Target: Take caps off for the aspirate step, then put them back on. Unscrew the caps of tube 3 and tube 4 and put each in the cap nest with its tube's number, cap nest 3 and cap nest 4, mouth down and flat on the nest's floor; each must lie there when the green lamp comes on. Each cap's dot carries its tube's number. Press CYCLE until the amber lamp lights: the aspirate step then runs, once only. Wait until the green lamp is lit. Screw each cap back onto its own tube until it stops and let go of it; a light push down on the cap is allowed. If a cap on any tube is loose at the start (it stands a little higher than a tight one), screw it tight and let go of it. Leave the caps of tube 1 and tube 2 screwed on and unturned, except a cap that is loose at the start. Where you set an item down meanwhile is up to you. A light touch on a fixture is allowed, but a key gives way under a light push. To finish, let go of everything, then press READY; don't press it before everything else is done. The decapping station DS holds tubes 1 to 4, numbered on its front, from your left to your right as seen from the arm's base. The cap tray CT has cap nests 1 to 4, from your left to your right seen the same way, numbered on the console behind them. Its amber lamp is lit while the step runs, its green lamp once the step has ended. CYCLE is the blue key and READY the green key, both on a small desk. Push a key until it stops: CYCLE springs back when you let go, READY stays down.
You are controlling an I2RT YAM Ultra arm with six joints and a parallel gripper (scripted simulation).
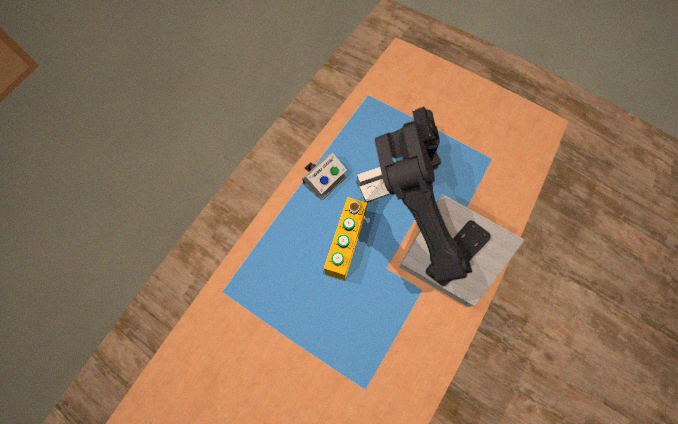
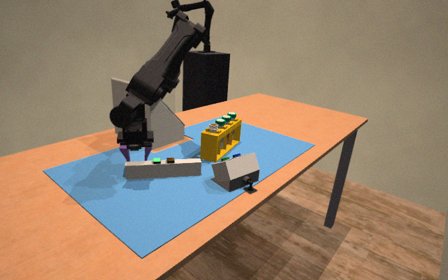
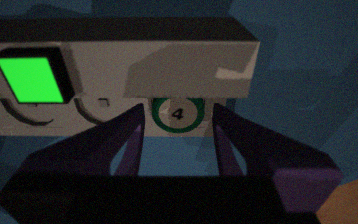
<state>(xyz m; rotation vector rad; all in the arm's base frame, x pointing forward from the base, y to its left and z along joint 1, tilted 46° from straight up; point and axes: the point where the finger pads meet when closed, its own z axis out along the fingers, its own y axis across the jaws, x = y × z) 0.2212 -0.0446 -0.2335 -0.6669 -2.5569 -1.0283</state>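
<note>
Now: hand 10 mm above the cap 4. Also, from my hand: green key: 200 mm ahead, 170 mm to the left, 40 mm above; cap 3: 50 mm ahead, 300 mm to the left, 90 mm above; blue key: 210 mm ahead, 220 mm to the left, 40 mm above.
</note>
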